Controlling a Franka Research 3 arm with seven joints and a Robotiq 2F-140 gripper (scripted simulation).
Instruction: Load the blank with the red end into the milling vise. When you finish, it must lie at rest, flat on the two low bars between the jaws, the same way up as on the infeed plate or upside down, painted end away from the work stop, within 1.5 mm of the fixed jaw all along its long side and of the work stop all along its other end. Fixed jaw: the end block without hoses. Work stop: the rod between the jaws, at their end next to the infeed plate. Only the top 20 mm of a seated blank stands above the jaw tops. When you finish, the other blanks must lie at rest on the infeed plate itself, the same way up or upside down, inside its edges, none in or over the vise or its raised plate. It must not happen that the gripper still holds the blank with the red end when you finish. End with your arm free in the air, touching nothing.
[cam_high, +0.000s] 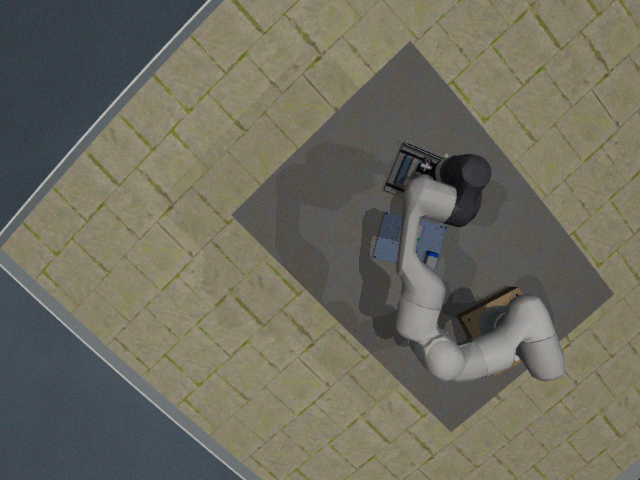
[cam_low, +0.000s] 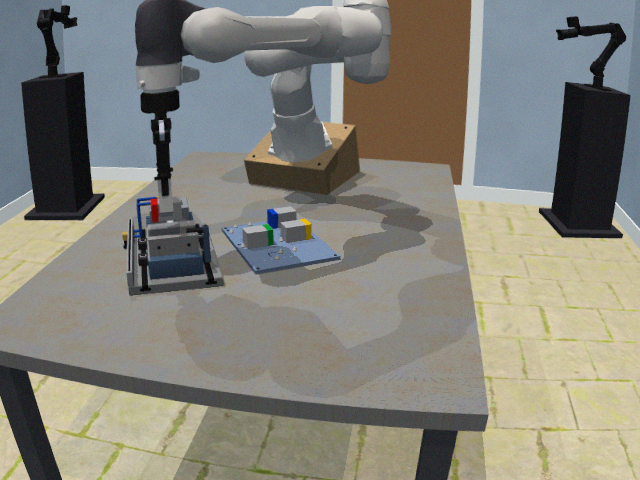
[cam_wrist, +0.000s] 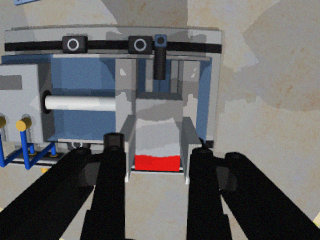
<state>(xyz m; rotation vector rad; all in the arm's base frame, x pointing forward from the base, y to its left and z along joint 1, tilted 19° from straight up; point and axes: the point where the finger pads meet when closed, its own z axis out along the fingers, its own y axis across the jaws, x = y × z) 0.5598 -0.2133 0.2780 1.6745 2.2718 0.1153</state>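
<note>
Right now my hand is 4 cm above the red-ended blank. The rest, counted from my hand: green blank (17 cm to the left, 15 cm below, 14 cm behind); work stop rod (9 cm below, 5 cm to the left, 2 cm behind); hosed block (16 cm behind, 10 cm below, 4 cm to the right).
</note>
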